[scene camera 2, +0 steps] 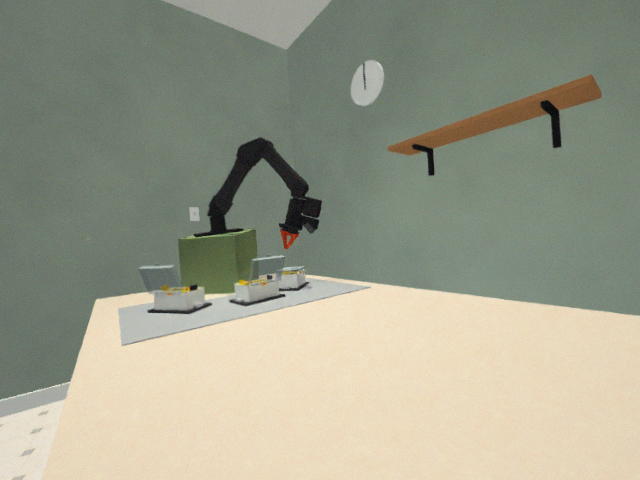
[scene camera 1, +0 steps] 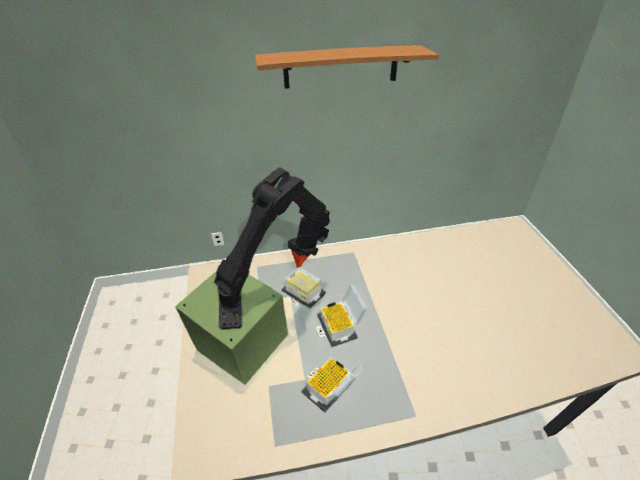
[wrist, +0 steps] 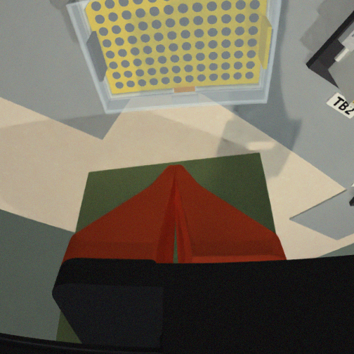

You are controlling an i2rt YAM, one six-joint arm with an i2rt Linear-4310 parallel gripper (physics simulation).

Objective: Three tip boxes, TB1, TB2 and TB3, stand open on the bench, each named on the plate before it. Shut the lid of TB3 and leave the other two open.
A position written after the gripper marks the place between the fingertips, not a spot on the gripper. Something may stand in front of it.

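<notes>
Tip box (scene camera 1: 332, 373), grey mat (wrist: 296, 115) visible. The gripper (wrist: 174, 176) too.
</notes>
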